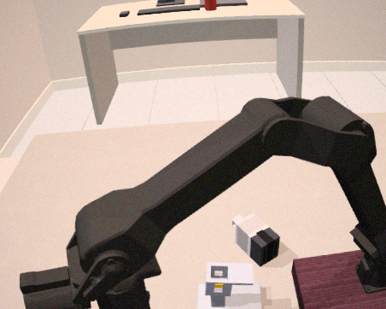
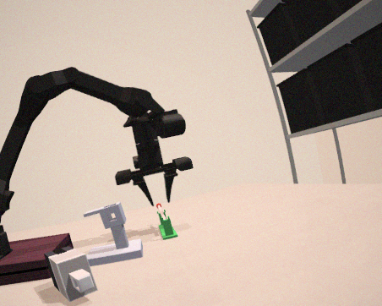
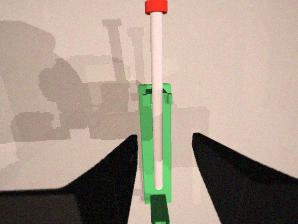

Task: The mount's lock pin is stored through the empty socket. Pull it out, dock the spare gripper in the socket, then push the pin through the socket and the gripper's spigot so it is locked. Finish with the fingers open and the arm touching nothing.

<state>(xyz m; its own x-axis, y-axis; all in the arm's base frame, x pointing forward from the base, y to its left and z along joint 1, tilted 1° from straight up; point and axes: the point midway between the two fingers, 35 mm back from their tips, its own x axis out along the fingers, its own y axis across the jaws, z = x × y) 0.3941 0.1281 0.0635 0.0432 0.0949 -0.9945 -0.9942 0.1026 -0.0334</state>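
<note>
Right now my gripper tip is 1 cm past the green bracket, 4 cm to the left of it and 4 cm above it. From my gripper tip the other things lie so: spare gripper: 19 cm behind, 28 cm to the right, 4 cm below; then grey mount: 13 cm behind, 14 cm to the right, 1 cm below.
</note>
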